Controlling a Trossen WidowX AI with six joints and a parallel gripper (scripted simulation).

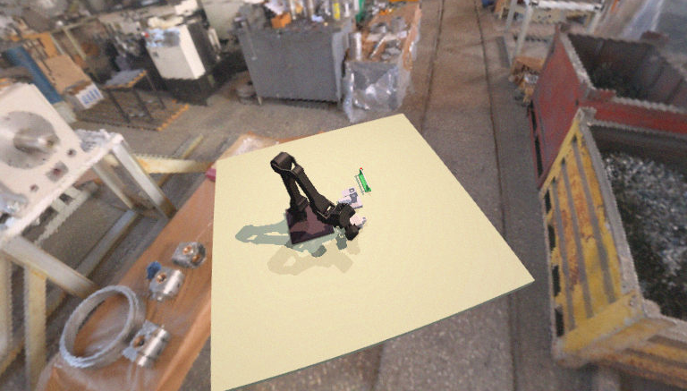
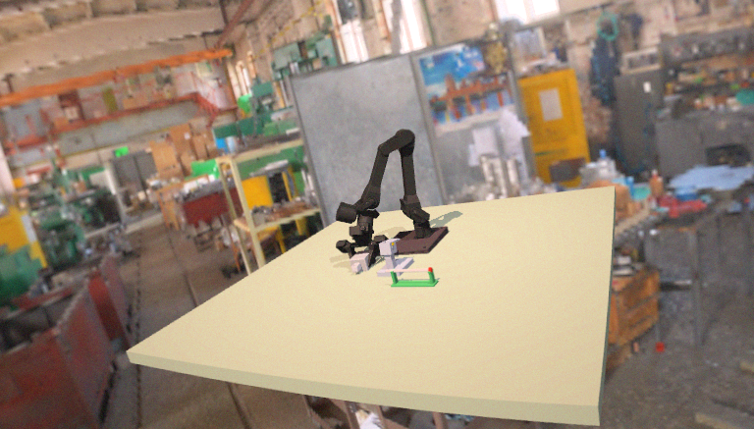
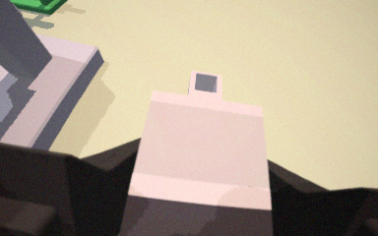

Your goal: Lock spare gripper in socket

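The mount lies 14 cm to the left of my gripper tip, 4 cm above it and 1 cm ahead of it. From my gripper tip the other things lie so: green cradle 26 cm to the left, 12 cm ahead, 1 cm above; then spare gripper 1 cm behind, 1 cm above.
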